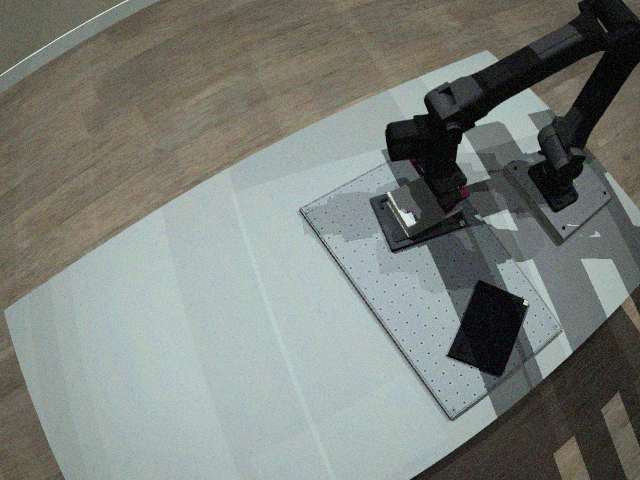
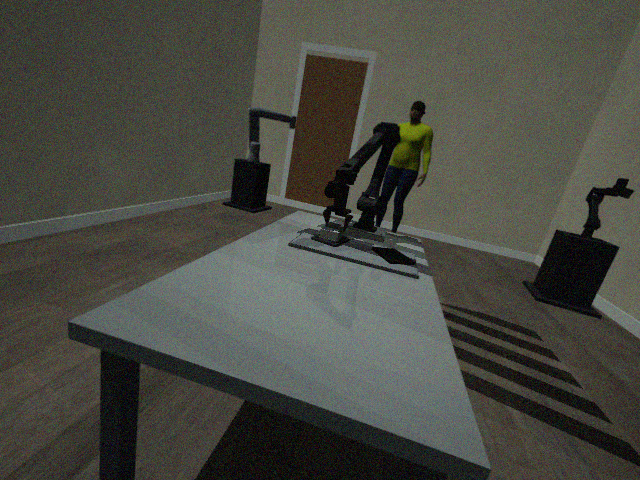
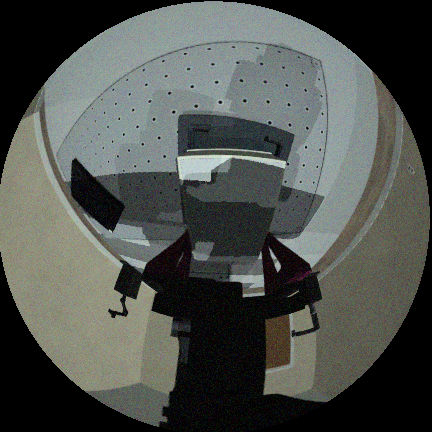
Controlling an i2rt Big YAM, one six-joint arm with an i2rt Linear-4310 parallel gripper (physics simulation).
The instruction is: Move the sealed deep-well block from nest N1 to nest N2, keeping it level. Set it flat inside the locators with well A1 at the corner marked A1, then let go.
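Frame: origin at the arm's base, x left, y back, z up, level; centimetres.
Seen in the pictures: gripper, fingertip midpoint: point(image 1: 436, 195) point(image 2: 335, 229) point(image 3: 227, 230); arm's base at its link origin: point(image 1: 552, 186) point(image 2: 364, 228).
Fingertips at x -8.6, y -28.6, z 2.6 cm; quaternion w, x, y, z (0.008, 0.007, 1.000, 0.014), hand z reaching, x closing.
Pixels of each thing's top centre, then the offset from my fingertips to it.
- sealed deep-well block at its top centre: point(image 3: 228, 231) point(image 1: 426, 193) point(image 2: 334, 225) dx +0.0, dy -2.5, dz +2.3 cm
- dark nest N1 at its top centre: point(image 3: 229, 190) point(image 1: 419, 209) point(image 2: 331, 236) dx -0.1, dy -3.8, dz -2.7 cm
- perforated board at its top centre: point(image 3: 137, 173) point(image 1: 439, 270) point(image 2: 355, 248) dx +12.5, dy -6.2, dz -4.4 cm
- Nest N2 at its top centre: point(image 1: 491, 325) point(image 3: 88, 202) point(image 2: 393, 253) dx +28.2, dy -3.1, dz -2.7 cm
- small white mark at its top centre: point(image 1: 526, 302) dx +27.8, dy +6.2, dz -3.3 cm
The sealed deep-well block point(image 1: 413, 210) point(image 2: 332, 234) point(image 3: 229, 201) is a pale box with a flat top, half in shadow. It stands level on the dark nest N1 point(image 1: 385, 224) point(image 3: 233, 132) at the far end of the perforated board point(image 1: 390, 295) point(image 2: 347, 252) point(image 3: 160, 88). My gripper point(image 1: 439, 197) point(image 2: 337, 221) point(image 3: 227, 230) is shut on the block, with one maroon finger on each long side. Nest N2 point(image 1: 489, 328) point(image 2: 391, 255) point(image 3: 95, 193) is a black rectangle at the board's near right and holds nothing. A small white mark point(image 1: 526, 302) sits at one of its corners.
The arm's base point(image 1: 549, 181) stands at the table's right edge, beside the board. Off the table, a person in a yellow top point(image 2: 409, 157) stands behind the arm. A second arm on a dark pedestal point(image 2: 249, 186) stands by the door.
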